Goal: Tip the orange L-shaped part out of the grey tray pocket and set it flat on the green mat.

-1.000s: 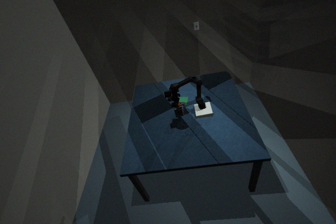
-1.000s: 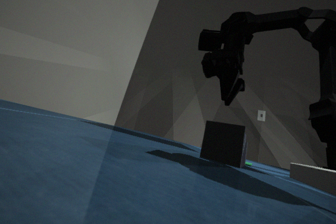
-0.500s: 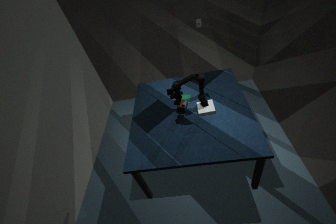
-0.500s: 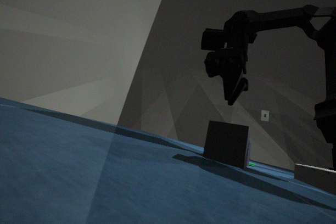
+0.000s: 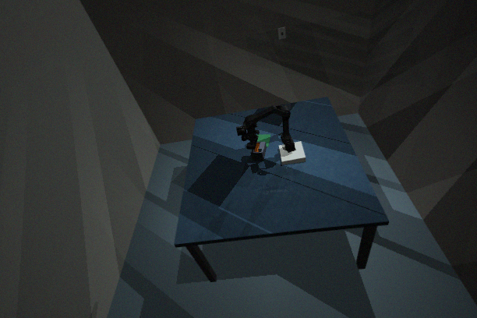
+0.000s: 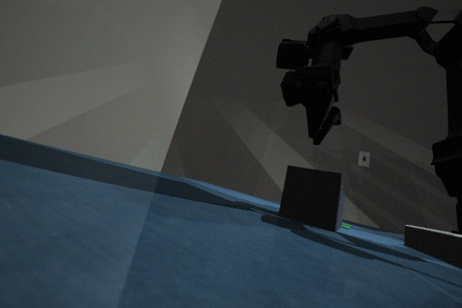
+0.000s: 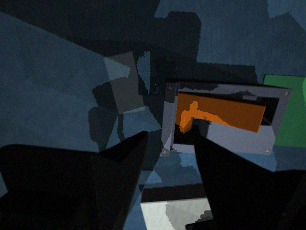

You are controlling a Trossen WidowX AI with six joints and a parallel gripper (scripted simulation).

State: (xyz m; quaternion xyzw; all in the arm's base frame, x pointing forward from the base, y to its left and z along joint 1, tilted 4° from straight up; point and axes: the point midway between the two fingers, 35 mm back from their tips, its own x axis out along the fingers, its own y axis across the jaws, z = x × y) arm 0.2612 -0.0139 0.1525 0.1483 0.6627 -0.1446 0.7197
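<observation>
Right now the orange L-shaped part is 30 mm behind my gripper tip, 40 mm to the right of it and 100 mm below it. Round my gripper tip: green mat (100 mm behind, 200 mm to the right, 160 mm below).
</observation>
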